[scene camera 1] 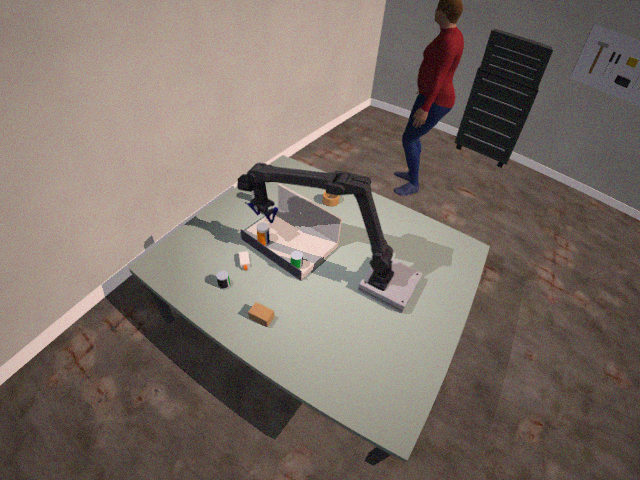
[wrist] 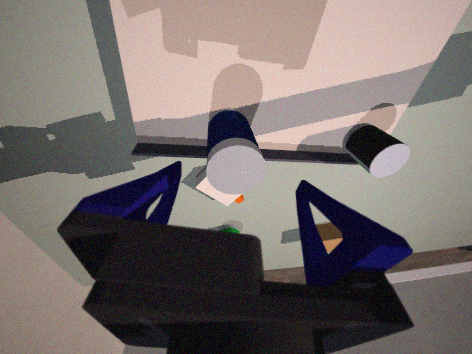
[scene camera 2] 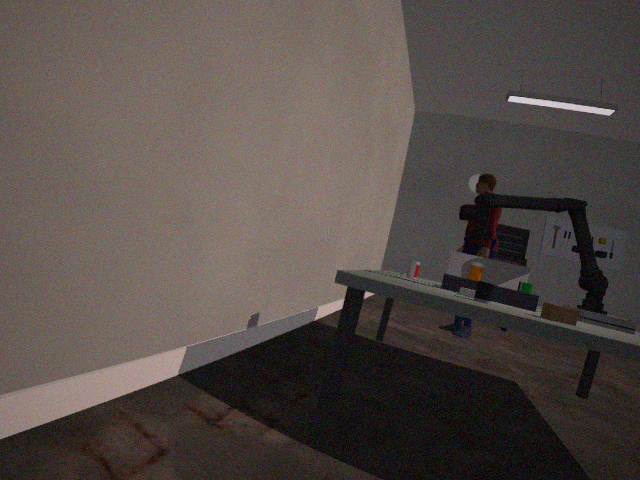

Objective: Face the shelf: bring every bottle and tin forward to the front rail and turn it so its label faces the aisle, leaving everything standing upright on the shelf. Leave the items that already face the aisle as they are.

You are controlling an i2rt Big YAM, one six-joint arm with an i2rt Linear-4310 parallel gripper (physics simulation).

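An orange and navy bottle with a pale cap stands upright close behind the dark front rail of the pale shelf. Its orange side faces the rail and its navy side faces the shelf's inside. A green and black tin stands upright at the shelf's other end, near the rail, green side toward the rail. My gripper is open and empty, above the bottle. The bottle's cap shows between the fingertips in the wrist view, lower down.
Outside the rail are a white block with an orange tip, a small black and green tin and an orange-brown block. A red and white can stands beyond the shelf's end. A person stands behind the table.
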